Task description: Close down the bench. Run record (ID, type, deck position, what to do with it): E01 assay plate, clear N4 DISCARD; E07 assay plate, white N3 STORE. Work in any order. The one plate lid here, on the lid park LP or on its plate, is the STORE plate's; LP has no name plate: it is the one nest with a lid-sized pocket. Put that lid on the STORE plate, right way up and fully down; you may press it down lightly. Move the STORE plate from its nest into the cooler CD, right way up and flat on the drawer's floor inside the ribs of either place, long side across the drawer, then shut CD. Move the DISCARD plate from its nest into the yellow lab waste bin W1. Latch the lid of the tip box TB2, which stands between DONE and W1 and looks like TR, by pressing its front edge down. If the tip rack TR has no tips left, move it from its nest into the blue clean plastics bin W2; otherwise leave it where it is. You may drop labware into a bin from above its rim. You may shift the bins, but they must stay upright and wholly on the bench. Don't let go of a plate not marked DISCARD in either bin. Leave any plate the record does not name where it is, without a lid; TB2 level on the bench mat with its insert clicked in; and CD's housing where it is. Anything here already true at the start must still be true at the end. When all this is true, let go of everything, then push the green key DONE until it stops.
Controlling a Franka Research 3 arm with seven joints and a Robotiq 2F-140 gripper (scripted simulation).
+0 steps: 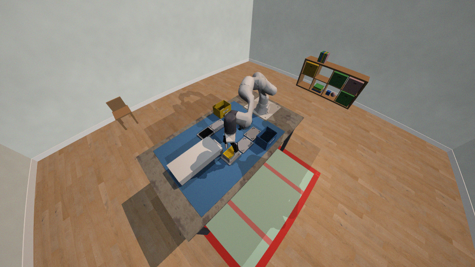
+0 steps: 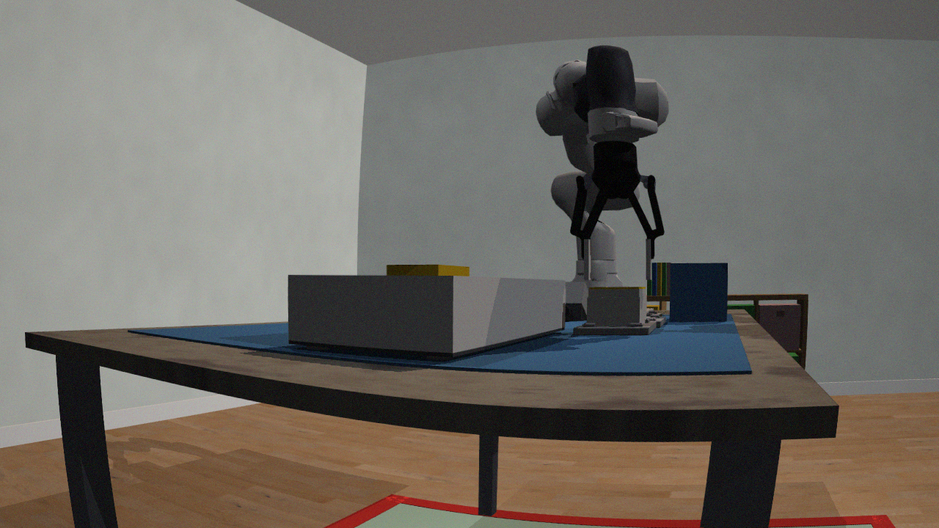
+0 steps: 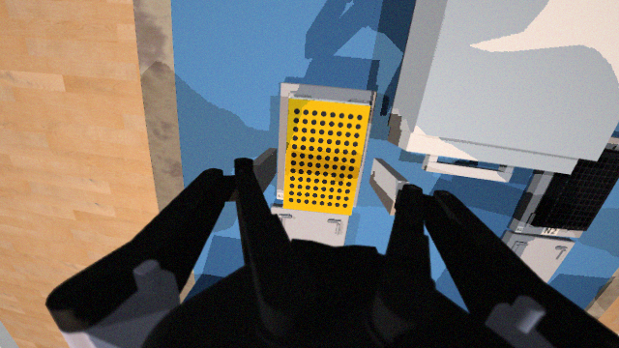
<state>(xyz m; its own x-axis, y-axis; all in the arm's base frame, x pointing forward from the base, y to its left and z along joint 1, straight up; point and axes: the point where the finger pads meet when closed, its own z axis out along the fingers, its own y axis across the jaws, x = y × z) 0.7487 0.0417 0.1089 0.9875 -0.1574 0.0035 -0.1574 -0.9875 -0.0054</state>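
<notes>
Now: hand 1 cm past the tip rack TR and 5 cm above it. From my hand the other things lie so: nest N3: 17 cm behind, 4 cm to the left, 10 cm below; plate lid: 7 cm ahead, 20 cm to the right, 8 cm below; white plate: 7 cm ahead, 20 cm to the right, 9 cm below.
</notes>
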